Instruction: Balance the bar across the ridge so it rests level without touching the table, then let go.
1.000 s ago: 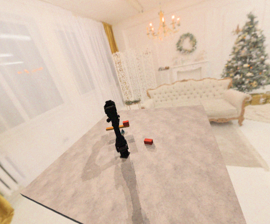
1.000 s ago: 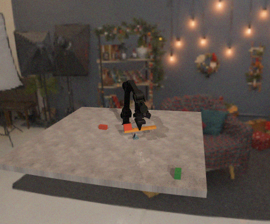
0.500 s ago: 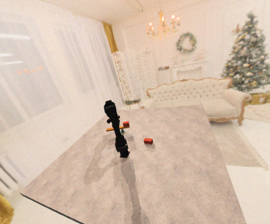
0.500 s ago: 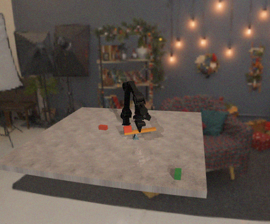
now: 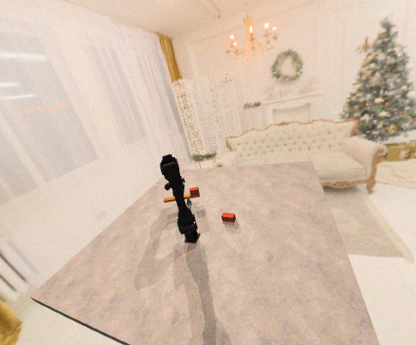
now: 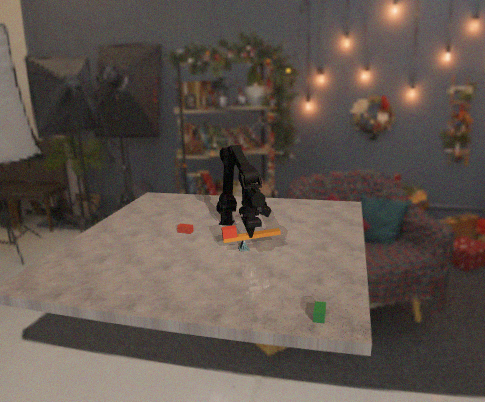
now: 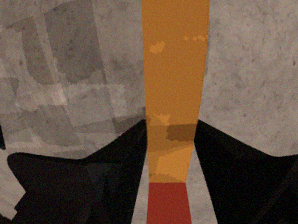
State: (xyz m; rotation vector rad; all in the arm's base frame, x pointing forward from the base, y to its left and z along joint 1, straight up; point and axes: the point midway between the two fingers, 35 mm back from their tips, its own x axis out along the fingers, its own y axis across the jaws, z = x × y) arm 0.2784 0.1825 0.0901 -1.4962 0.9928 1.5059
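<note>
The small teal ridge lies 3 cm to the right of my gripper tip, 3 cm below it and 1 cm ahead of it. From my gripper tip the other things lie so: green block (46 cm ahead, 32 cm to the left, 4 cm below); then red block (34 cm to the right, 13 cm behind, 4 cm below).
</note>
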